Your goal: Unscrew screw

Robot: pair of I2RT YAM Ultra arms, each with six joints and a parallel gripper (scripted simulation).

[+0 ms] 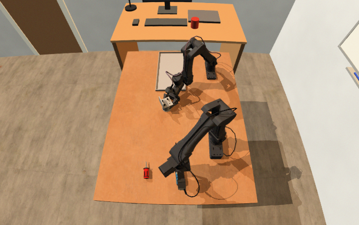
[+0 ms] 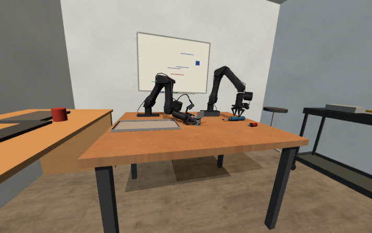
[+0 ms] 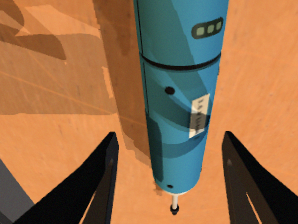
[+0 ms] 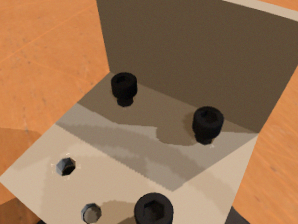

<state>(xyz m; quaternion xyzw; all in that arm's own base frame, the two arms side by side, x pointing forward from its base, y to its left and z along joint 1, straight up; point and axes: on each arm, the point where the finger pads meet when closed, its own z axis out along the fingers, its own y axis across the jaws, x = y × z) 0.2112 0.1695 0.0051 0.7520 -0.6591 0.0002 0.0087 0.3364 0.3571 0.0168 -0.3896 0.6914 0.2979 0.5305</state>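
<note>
The l-shaped bracket lies 5 cm above my right hand. Also, from my right hand: small red screwdriver 43 cm to the left, 8 cm ahead, 1 cm below; then grey bit 29 cm to the left, 8 cm behind; then grey tray 36 cm to the right, 2 cm below.
</note>
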